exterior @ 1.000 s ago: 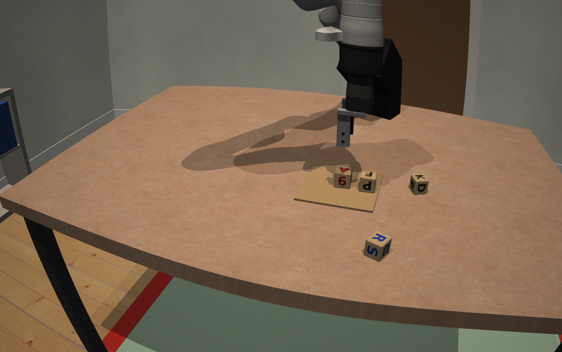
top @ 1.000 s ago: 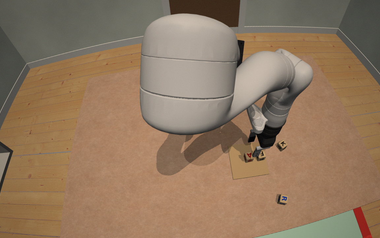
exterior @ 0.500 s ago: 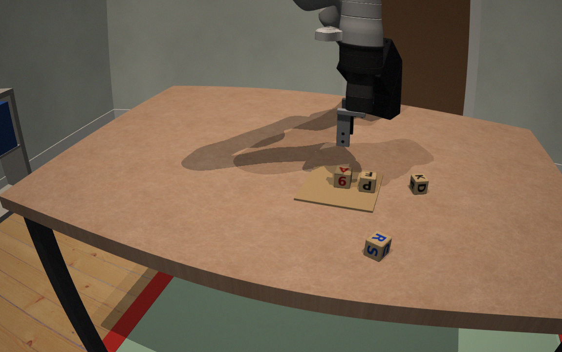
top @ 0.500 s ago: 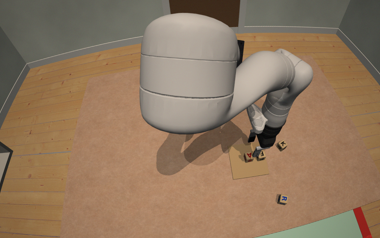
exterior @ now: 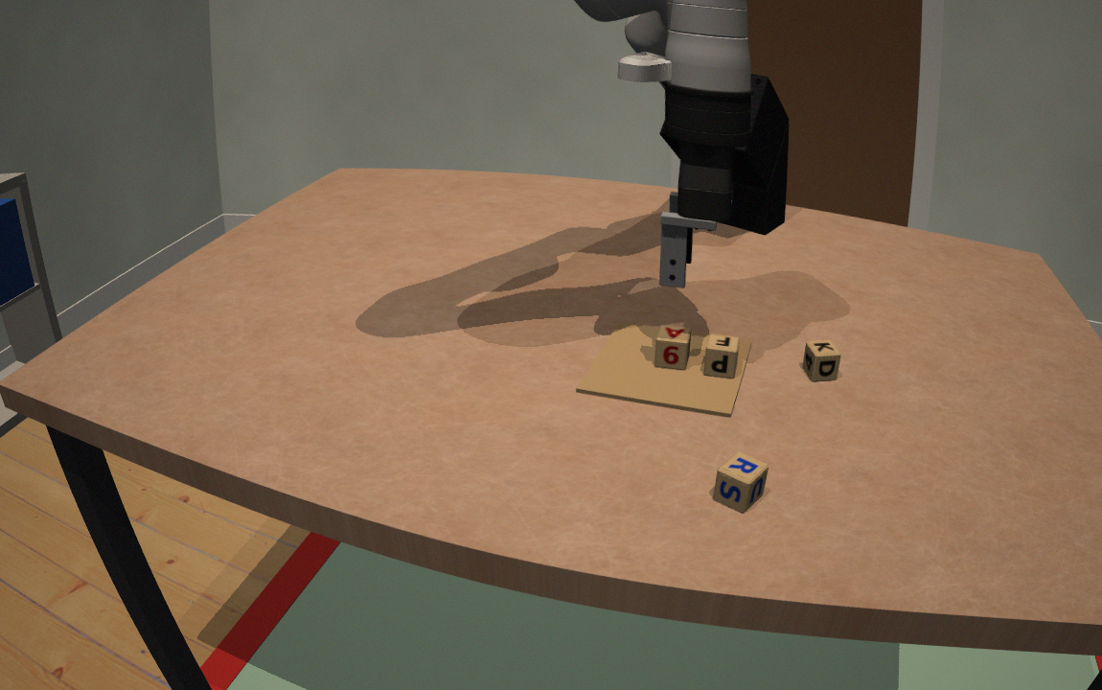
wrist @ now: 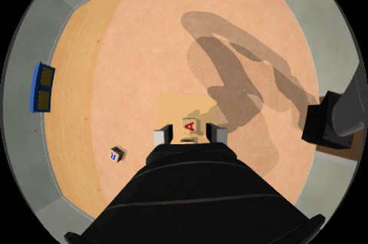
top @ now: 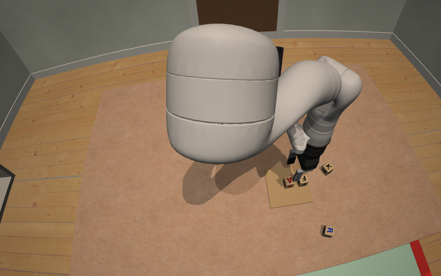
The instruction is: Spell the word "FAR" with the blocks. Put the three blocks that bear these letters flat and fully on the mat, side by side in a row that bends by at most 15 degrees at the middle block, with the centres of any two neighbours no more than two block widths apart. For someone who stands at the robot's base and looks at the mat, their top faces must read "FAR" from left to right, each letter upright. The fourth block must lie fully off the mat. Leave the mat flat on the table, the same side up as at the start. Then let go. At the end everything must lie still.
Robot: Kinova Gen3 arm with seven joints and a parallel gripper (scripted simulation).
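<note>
Right now my hand is 110 mm above the tan mat. The rest, counted from my hand: F block (90 mm below, 50 mm to the left); then R block (190 mm ahead, 100 mm below, 90 mm to the left); then K block (150 mm to the left, 100 mm below, 20 mm behind).
</note>
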